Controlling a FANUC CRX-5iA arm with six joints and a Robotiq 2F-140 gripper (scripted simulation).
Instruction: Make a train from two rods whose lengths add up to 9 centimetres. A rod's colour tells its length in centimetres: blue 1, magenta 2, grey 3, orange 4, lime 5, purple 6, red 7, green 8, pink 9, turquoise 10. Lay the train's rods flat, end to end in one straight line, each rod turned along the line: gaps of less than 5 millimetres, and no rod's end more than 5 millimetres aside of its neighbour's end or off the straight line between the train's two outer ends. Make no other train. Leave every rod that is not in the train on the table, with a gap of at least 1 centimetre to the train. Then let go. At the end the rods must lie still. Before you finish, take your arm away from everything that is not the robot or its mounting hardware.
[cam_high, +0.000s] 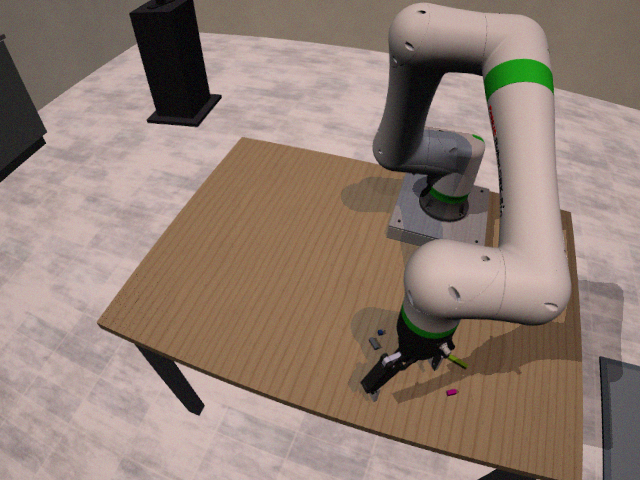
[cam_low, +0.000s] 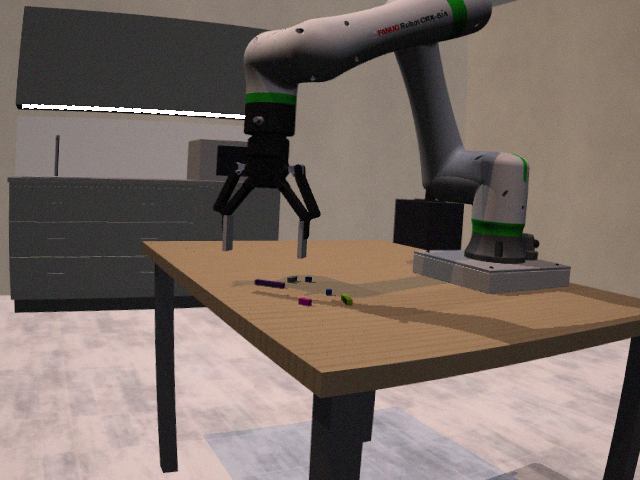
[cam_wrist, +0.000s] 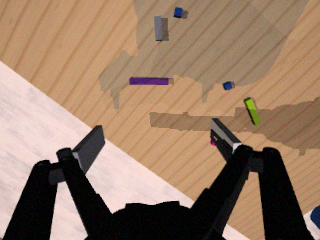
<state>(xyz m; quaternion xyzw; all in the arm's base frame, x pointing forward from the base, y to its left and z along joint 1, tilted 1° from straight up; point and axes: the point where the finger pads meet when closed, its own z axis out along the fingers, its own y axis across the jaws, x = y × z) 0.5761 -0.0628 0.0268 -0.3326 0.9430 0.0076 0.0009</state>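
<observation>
The grey rod is 11 cm behind my hand, 7 cm to the right of it and 7 cm below it. Also, from my hand: purple rod 4 cm behind, 4 cm to the right, 7 cm below; magenta rod 2 cm behind, 12 cm to the left, 7 cm below; lime rod 10 cm behind, 13 cm to the left, 7 cm below.
</observation>
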